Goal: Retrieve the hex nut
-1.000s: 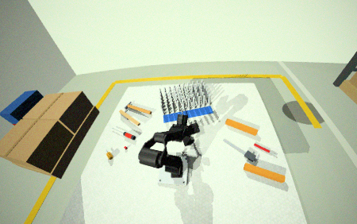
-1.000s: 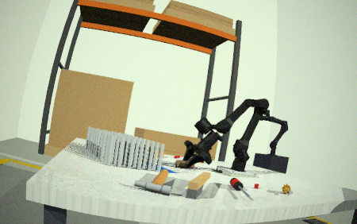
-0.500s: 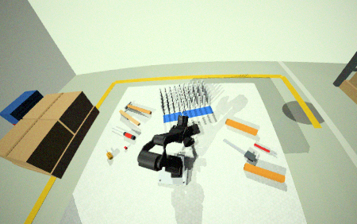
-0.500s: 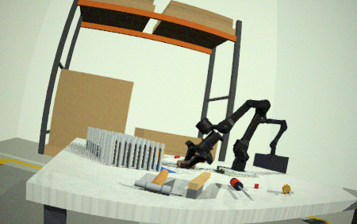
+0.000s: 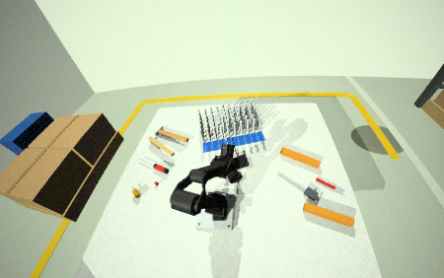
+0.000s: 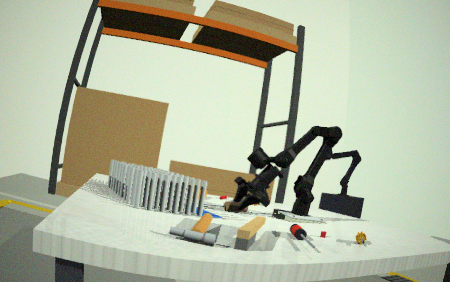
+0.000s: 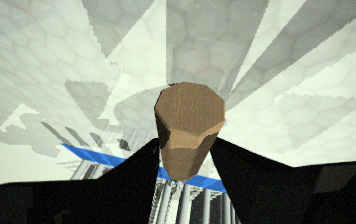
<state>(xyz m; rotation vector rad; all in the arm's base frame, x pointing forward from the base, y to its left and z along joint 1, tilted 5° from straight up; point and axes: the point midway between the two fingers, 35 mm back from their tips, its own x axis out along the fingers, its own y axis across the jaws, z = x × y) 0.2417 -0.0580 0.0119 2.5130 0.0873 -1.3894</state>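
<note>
My gripper tip is 100 mm short of the tool with thin metal rod, 20 mm to the right of it and 10 mm above it. Round my gripper tip: tiny red piece (430 mm to the left, 90 mm behind, 10 mm below); then red screwdriver (500 mm to the right, 170 mm behind, 10 mm below); then blue taped strip (190 mm ahead, 20 mm below, 10 mm to the right).
</note>
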